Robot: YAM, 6 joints.
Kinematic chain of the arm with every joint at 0, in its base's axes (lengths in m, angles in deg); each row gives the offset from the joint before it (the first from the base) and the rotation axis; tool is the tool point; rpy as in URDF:
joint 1: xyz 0 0 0.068 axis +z
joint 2: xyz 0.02 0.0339 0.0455 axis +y
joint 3: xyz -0.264 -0.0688 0 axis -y
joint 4: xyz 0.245 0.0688 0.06 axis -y
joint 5: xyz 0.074 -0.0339 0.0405 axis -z
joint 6: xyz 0.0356 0 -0.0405 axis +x
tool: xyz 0 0 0 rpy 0 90 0
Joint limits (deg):
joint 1: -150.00..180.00
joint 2: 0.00..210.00
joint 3: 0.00..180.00
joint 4: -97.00..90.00
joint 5: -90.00..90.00
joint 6: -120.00..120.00
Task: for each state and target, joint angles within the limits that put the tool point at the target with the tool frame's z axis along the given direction. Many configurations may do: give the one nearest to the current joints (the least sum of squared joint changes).
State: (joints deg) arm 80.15 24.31 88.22 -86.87 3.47 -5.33
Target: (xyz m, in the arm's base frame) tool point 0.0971 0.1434 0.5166 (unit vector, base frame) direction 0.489 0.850 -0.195
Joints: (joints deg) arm 54.84 62.84 97.83 -46.28 -5.15 -5.33
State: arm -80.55 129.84 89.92 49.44 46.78 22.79
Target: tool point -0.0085 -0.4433 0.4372 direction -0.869 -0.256 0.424
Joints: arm -87.04 119.47 108.56 74.48 61.74 22.79
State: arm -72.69 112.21 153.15 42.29 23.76 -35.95
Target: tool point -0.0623 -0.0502 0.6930 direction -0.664 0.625 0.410
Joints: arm -118.08 93.02 149.46 63.78 61.67 -35.95
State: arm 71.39 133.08 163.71 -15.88 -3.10 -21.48
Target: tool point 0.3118 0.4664 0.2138 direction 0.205 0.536 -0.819
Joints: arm 55.76 156.38 162.28 -61.61 -7.59 -21.48
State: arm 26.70 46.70 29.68 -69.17 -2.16 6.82
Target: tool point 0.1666 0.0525 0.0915 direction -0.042 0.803 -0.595
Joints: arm 8.10 84.62 21.92 -20.44 -53.19 6.82
